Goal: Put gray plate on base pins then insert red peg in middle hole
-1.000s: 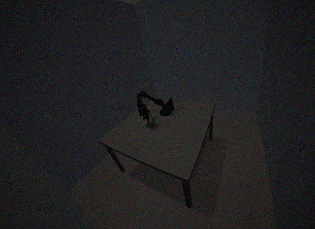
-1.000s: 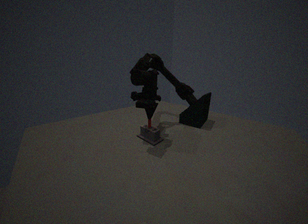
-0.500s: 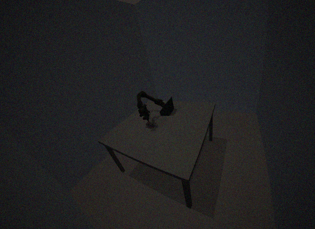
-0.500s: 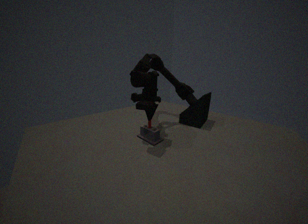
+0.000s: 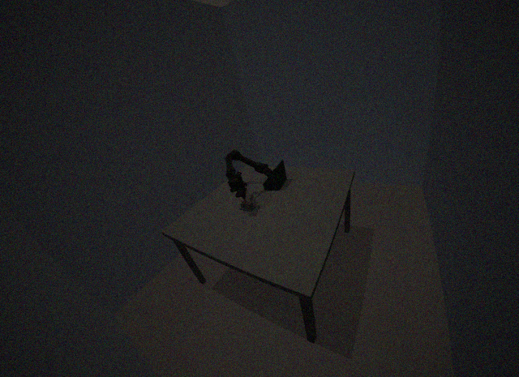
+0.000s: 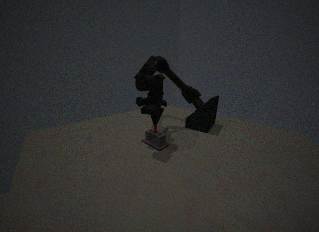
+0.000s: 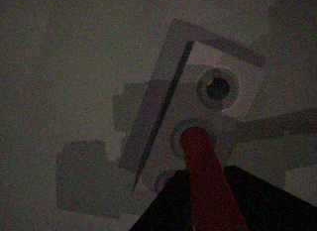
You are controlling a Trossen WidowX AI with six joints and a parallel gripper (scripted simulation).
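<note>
The red peg lies right at my gripper tip. The rest, counted from my gripper tip: gray plate (50 mm below); then base (90 mm below).
</note>
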